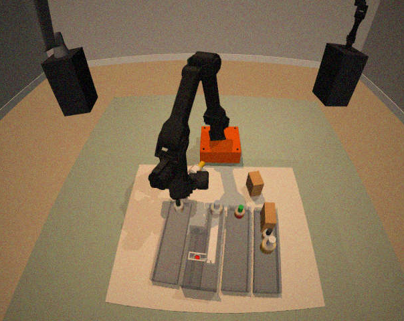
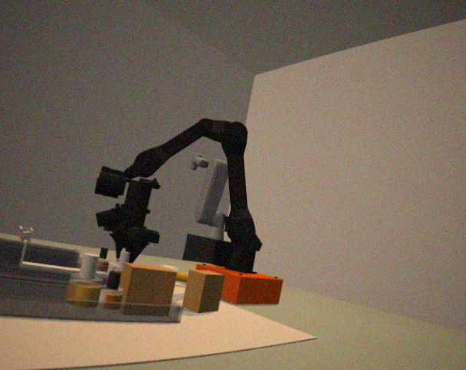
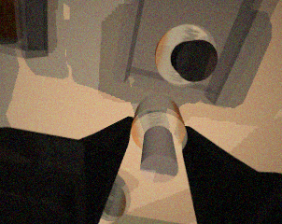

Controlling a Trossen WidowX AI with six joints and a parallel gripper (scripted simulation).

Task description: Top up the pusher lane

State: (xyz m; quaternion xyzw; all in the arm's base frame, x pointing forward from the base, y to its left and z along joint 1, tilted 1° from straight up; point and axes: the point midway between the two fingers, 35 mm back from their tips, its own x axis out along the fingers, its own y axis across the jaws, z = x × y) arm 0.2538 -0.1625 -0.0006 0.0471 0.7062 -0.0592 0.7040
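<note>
The green-capped jar is 190 mm to the left of my gripper tip, 100 mm ahead of it and 10 mm above it. Round my gripper tip: red mark 250 mm ahead, 50 mm above, 30 mm to the left; sprung lane 220 mm ahead, 50 mm to the left, 10 mm below.
</note>
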